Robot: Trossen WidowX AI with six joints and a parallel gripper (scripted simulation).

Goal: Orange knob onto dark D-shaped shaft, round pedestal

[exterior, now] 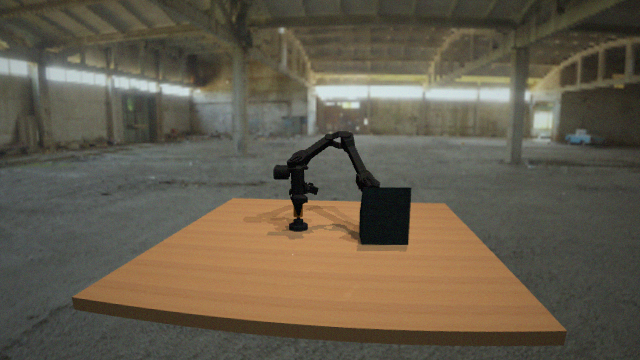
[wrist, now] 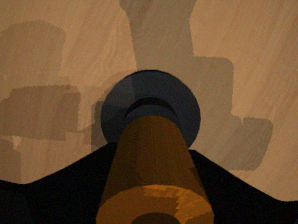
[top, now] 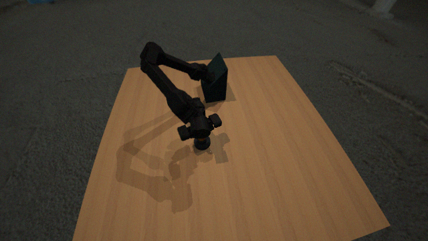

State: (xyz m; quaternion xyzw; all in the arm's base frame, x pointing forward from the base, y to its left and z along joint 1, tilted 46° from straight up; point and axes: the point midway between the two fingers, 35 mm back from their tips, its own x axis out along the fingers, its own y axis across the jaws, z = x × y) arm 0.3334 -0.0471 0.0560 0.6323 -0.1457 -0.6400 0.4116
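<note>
Now: gripper tip 20 mm below the orange knob. Round my gripper tip: dark round pedestal (40 mm below).
</note>
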